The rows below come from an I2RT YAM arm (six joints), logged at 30 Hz.
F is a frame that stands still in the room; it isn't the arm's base.
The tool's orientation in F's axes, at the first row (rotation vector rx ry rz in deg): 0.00, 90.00, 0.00
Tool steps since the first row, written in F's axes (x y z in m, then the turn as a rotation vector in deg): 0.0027, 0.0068, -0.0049, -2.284, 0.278, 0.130; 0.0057, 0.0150, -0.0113, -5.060, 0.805, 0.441; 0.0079, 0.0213, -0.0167, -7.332, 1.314, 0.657; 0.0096, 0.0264, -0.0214, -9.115, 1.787, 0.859; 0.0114, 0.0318, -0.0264, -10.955, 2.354, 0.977; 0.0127, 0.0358, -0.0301, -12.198, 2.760, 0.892; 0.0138, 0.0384, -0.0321, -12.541, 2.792, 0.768
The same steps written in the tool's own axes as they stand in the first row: 0.0049, 0.0068, 0.0027, -0.130, 0.278, -2.284; 0.0113, 0.0150, 0.0057, -0.441, 0.805, -5.060; 0.0167, 0.0213, 0.0079, -0.657, 1.314, -7.332; 0.0214, 0.0264, 0.0096, -0.859, 1.787, -9.115; 0.0264, 0.0318, 0.0114, -0.977, 2.354, -10.955; 0.0301, 0.0358, 0.0127, -0.892, 2.760, -12.198; 0.0321, 0.0384, 0.0138, -0.768, 2.792, -12.541
